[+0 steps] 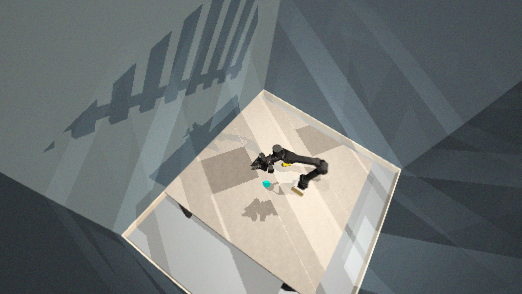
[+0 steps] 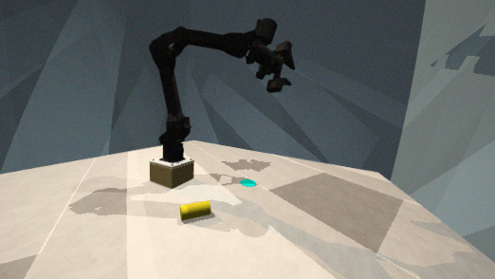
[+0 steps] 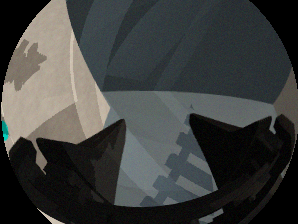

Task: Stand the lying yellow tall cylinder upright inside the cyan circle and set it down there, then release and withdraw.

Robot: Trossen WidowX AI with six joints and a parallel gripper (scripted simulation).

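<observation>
The yellow cylinder lies 14 cm behind my gripper tip, 39 cm to the right of it and 40 cm below it. From my gripper tip the other things lie so: cyan circle (10 cm behind, 14 cm to the right, 42 cm below).
</observation>
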